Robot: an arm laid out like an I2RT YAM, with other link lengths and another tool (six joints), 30 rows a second.
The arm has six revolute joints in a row. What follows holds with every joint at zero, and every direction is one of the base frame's. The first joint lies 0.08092 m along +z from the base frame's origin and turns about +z. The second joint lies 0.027 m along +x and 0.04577 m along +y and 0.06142 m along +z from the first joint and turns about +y. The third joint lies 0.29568 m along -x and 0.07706 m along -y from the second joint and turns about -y. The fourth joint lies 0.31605 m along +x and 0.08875 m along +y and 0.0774 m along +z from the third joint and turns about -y. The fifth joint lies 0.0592 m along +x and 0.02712 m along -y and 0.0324 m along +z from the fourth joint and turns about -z. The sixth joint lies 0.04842 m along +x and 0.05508 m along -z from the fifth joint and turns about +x. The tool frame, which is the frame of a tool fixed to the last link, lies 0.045 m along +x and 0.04 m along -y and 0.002 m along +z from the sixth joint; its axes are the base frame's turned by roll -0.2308, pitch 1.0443 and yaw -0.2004 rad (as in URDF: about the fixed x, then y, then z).
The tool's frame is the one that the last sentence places.
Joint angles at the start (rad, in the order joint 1, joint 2, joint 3, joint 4, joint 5, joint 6):
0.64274 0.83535 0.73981 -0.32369 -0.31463 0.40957
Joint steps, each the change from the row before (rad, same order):
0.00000 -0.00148 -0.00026 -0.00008 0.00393 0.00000
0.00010 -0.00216 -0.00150 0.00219 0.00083 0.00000
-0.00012 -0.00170 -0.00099 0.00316 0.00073 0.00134
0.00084 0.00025 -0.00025 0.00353 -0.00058 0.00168
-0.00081 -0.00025 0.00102 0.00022 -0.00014 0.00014
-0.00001 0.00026 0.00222 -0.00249 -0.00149 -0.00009
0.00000 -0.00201 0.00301 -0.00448 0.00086 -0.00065
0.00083 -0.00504 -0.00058 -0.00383 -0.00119 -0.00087
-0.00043 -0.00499 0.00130 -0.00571 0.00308 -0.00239
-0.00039 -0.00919 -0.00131 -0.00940 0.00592 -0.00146
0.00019 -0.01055 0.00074 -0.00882 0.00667 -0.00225
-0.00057 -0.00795 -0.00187 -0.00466 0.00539 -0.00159
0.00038 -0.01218 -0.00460 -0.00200 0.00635 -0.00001
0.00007 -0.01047 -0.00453 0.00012 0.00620 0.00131
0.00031 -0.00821 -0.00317 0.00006 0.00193 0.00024
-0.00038 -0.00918 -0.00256 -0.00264 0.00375 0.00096
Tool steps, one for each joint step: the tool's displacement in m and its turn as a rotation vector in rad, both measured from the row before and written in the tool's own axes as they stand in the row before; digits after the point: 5 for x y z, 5 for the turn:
-0.00040 -0.00021 -0.00032 0.00283 -0.00218 -0.00200
-0.00017 0.00005 -0.00022 -0.00051 -0.00280 -0.00075
-0.00036 0.00006 -0.00004 -0.00014 -0.00379 0.00031
-0.00008 0.00033 0.00038 -0.00162 -0.00227 0.00142
-0.00059 0.00001 0.00007 0.00011 -0.00163 -0.00007
-0.00051 0.00038 0.00000 -0.00107 0.00092 0.00069
-0.00126 0.00051 -0.00052 0.00018 -0.00074 -0.00104
-0.00039 0.00071 -0.00115 -0.00243 0.00009 -0.00021
-0.00130 0.00024 -0.00126 0.00156 -0.00159 -0.00364
-0.00085 -0.00007 -0.00258 0.00516 -0.00047 -0.00390
-0.00206 0.00051 -0.00256 0.00333 -0.00410 -0.00539
-0.00086 -0.00017 -0.00193 0.00370 -0.00305 -0.00415
-0.00089 0.00010 -0.00253 0.00284 -0.00680 -0.00360
-0.00075 -0.00008 -0.00205 0.00348 -0.00732 -0.00243
-0.00062 0.00030 -0.00150 -0.00047 -0.00514 -0.00119
-0.00089 0.00008 -0.00195 0.00247 -0.00488 -0.00137

